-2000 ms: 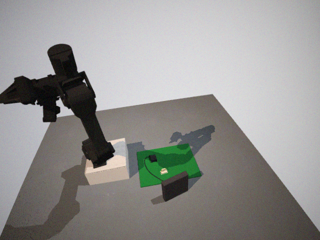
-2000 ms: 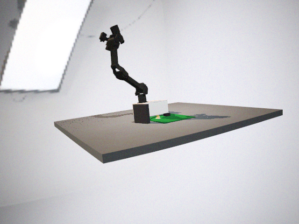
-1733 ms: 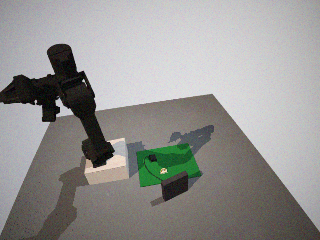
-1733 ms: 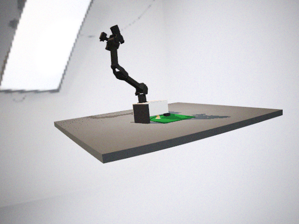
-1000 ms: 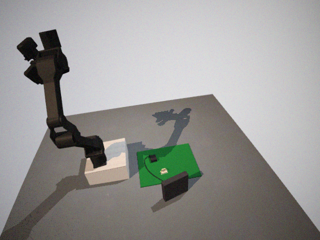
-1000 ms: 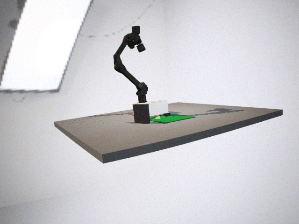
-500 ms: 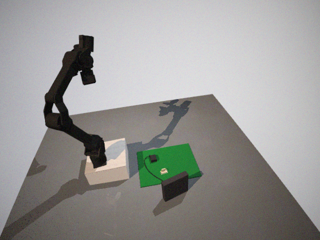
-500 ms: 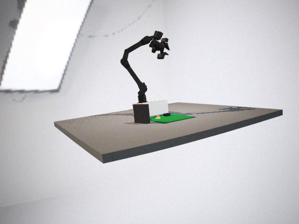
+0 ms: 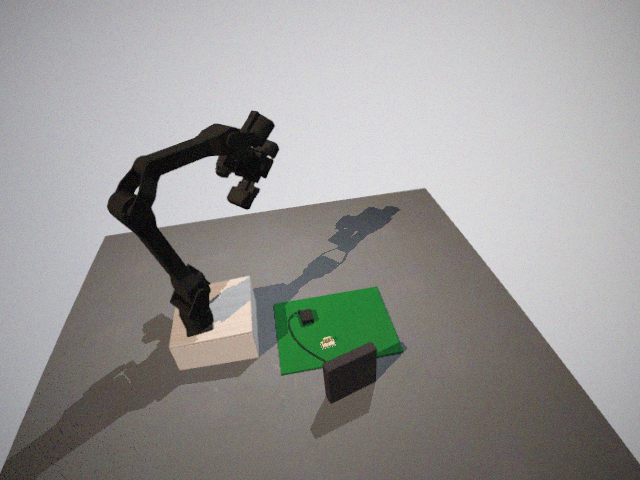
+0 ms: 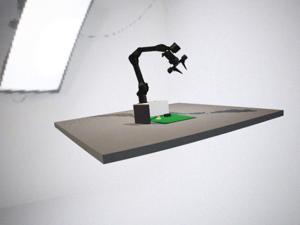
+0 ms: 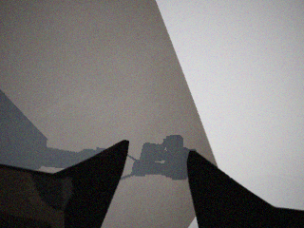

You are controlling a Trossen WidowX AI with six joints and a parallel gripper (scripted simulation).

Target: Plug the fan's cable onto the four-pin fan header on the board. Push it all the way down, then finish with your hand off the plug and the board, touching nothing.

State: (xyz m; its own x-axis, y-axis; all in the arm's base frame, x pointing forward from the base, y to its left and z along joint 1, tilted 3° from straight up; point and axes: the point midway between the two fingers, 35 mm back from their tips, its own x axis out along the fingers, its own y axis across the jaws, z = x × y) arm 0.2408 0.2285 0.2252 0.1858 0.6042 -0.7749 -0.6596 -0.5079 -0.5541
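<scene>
Now: gripper tip 40 mm short of the black plug, 240 mm to the left of it and 290 mm above it. Round my gripper tip: dark fan 70 mm ahead, 470 mm to the right, 250 mm below; then green board 100 mm ahead, 290 mm to the right, 320 mm below; then four-pin fan header 60 mm ahead, 350 mm to the right, 310 mm below.
</scene>
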